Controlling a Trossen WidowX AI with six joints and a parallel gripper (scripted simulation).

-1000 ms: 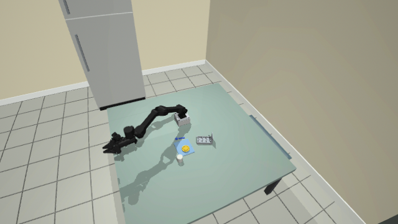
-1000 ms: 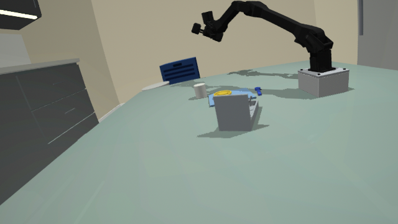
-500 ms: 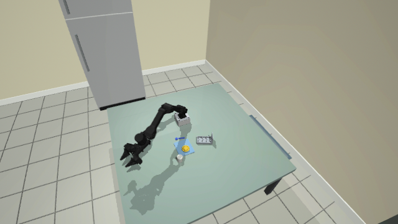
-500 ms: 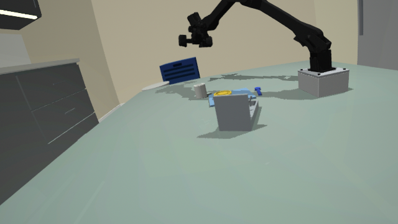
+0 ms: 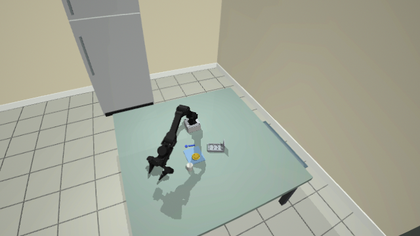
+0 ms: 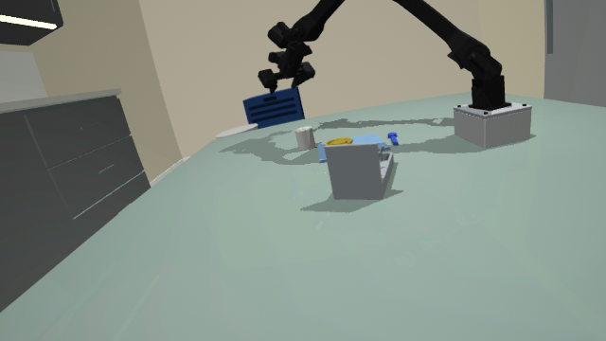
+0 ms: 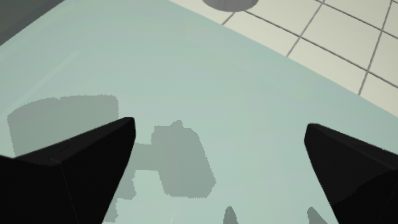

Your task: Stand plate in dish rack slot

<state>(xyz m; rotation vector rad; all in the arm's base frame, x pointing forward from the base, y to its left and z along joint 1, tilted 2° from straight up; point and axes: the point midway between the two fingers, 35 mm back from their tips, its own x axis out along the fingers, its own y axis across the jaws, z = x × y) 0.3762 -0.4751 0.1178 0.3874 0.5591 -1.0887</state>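
The white cup is 20 mm behind my gripper tip, 270 mm to the left of it and 120 mm below it. Also, from my gripper tip: grey dish rack: 80 mm behind, 540 mm to the left, 120 mm below; then small blue utensil: 210 mm behind, 370 mm to the left, 140 mm below; then yellow plate: 80 mm behind, 360 mm to the left, 130 mm below.
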